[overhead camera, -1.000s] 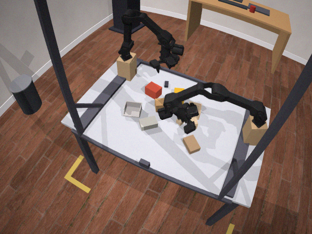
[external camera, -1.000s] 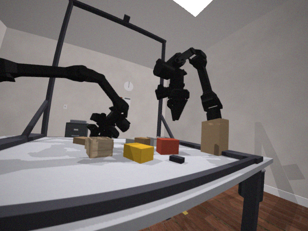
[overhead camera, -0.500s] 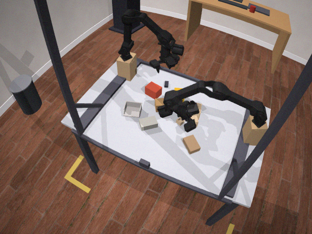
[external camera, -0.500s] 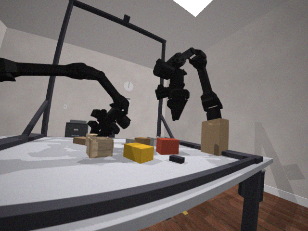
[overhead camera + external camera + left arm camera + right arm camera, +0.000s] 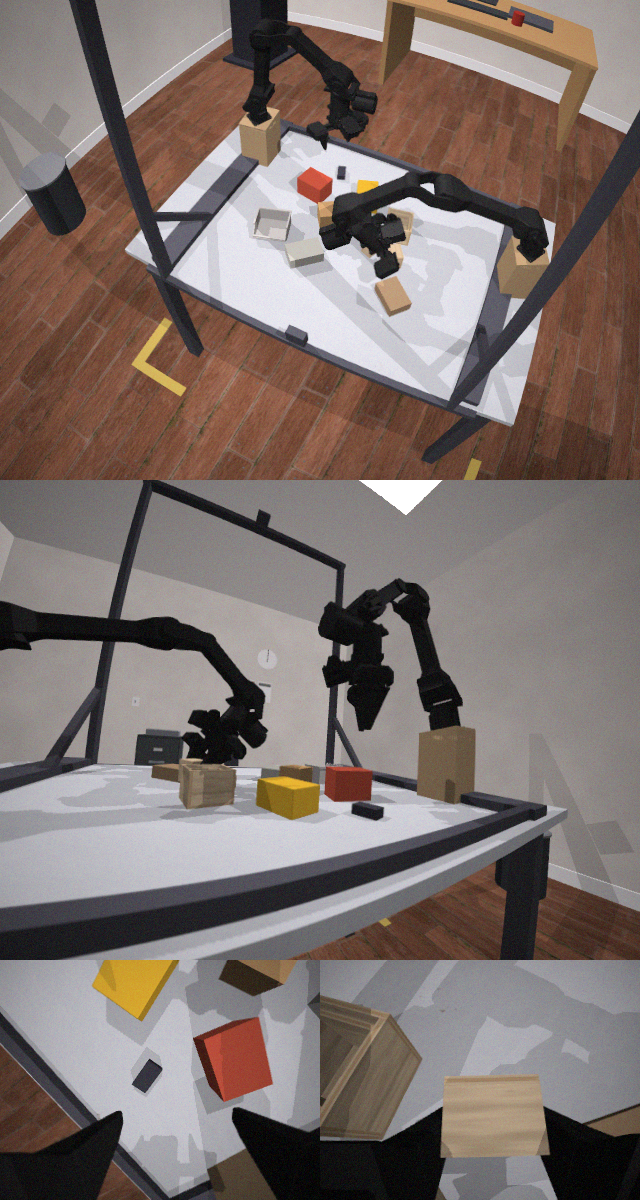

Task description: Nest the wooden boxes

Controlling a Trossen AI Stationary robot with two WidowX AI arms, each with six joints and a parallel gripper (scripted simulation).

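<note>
Now: right hand 9 cm past the flat tan block, 7 cm to the left of it and 4 cm above it. The rest, counted from my right hand: red block: 32 cm to the left, 11 cm ahead, 3 cm below; tan cube: 22 cm to the left, 4 cm ahead, 3 cm below; grey block: 21 cm to the left, 11 cm behind, 4 cm below.
</note>
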